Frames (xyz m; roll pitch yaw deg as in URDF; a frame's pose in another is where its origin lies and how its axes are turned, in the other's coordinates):
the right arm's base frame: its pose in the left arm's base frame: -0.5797 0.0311 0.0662 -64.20 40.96 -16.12
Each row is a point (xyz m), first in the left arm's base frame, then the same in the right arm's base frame.
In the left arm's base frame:
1: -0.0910 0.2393 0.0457
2: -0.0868 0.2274 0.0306
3: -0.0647 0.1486 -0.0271
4: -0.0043 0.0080 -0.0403
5: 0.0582 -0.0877 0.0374
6: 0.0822 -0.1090 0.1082
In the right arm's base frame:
1: 0.3243 -0.0829 0.4130
2: 0.3398 -0.0815 0.4008
3: 0.4101 -0.0979 0.3315
4: 0.4921 -0.1977 0.2484
5: 0.5066 -0.3342 0.2315
6: 0.4820 -0.4054 0.2506

